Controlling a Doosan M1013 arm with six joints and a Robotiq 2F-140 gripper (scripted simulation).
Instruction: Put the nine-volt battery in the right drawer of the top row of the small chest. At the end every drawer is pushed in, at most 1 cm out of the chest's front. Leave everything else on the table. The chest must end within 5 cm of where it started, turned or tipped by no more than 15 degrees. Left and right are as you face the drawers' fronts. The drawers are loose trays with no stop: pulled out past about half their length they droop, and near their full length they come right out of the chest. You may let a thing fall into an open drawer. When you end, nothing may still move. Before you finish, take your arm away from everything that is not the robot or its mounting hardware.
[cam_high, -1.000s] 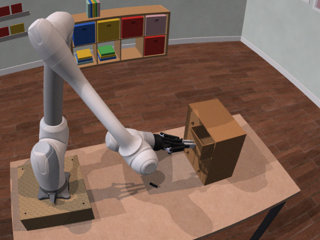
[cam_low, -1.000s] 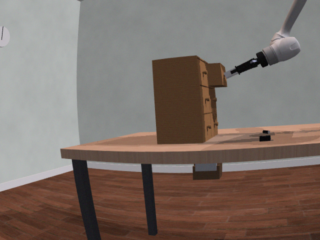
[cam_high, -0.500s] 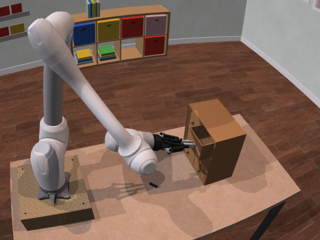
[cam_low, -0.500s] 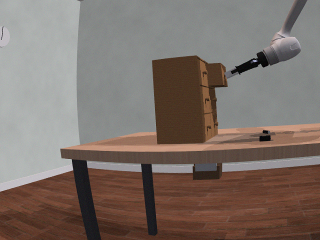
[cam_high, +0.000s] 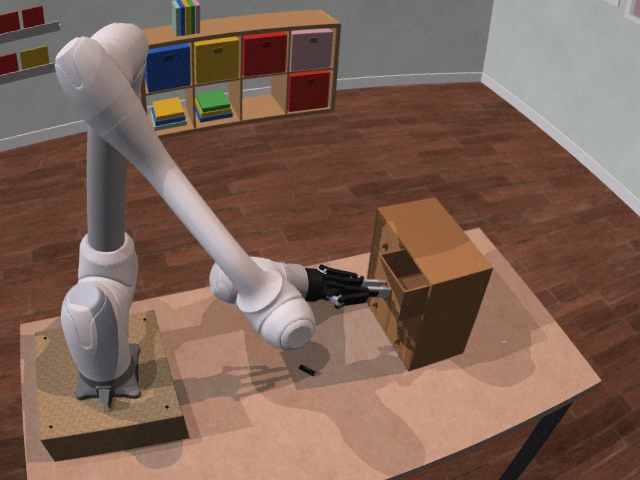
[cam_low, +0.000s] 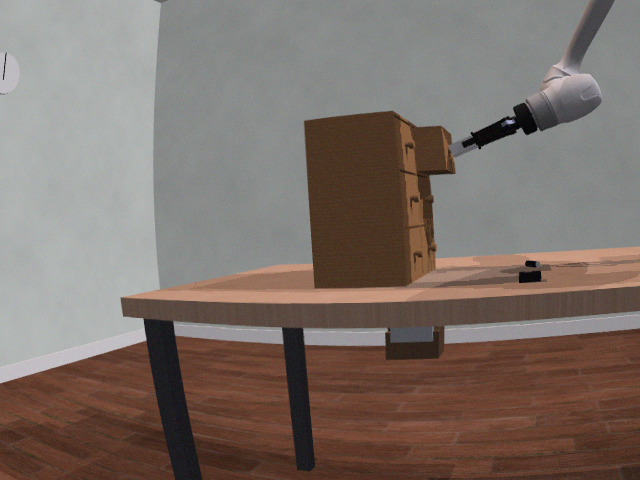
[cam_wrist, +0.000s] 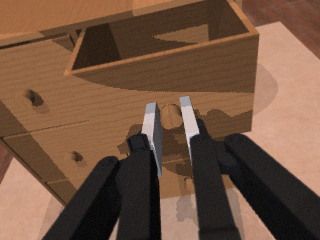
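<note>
Now: hand 280 mm above the nine-volt battery, 230 mm to the right of it and 200 mm past it. Round my hand: black cylinder (280 mm below, 160 mm behind, 10 mm to the right).
</note>
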